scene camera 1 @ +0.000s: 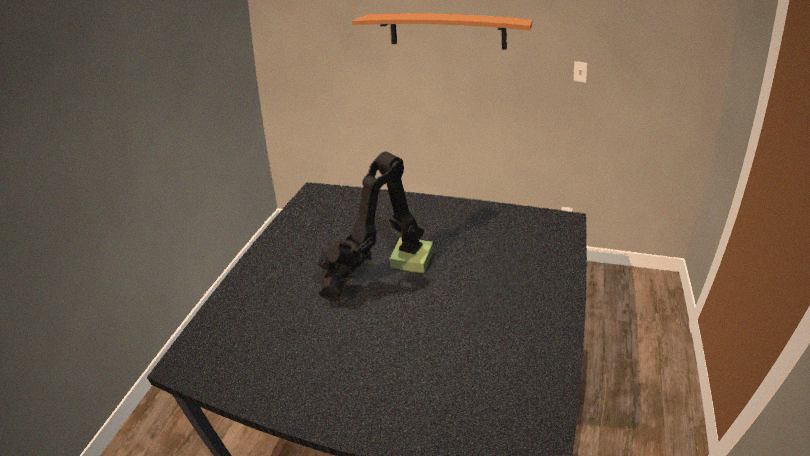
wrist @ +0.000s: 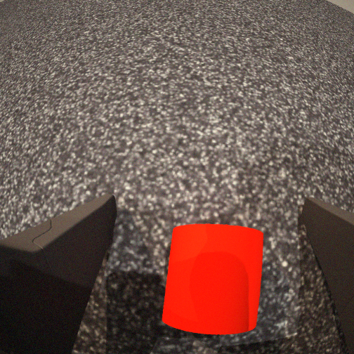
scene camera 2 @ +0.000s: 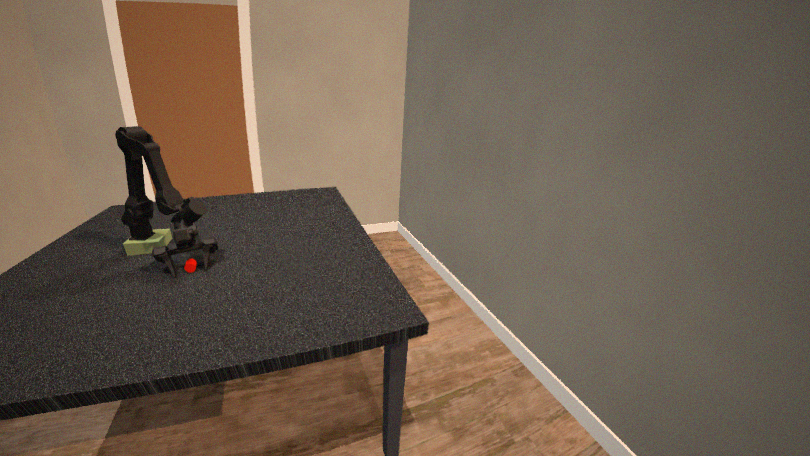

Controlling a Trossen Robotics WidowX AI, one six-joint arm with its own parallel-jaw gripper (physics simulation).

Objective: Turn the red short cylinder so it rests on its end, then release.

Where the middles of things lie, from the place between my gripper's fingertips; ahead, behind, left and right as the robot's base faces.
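What I see is the red short cylinder (wrist: 213, 281), which is 1 cm above my hand, 3 cm to the left of it and 1 cm behind it.
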